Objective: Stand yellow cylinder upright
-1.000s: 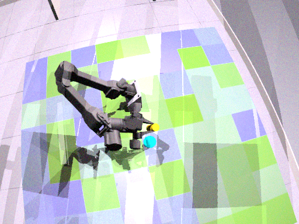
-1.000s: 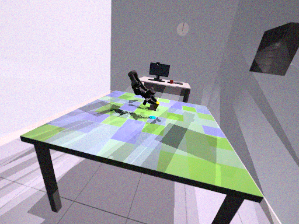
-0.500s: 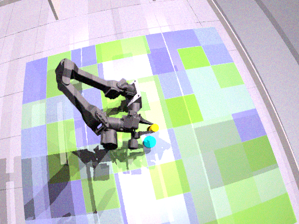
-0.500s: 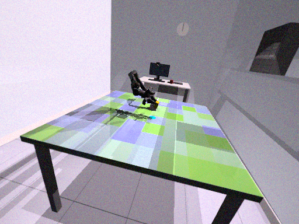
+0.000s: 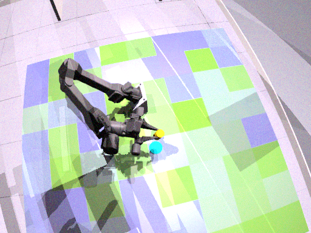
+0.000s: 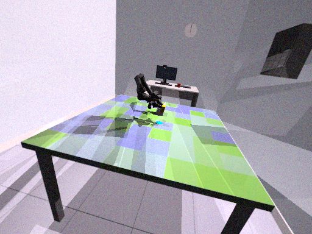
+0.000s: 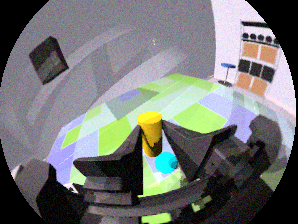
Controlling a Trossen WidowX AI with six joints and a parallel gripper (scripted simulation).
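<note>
The cyan circle is 150 mm below my gripper tip and 10 mm to the right of it. Round my gripper tip: yellow cylinder 20 mm below.
</note>
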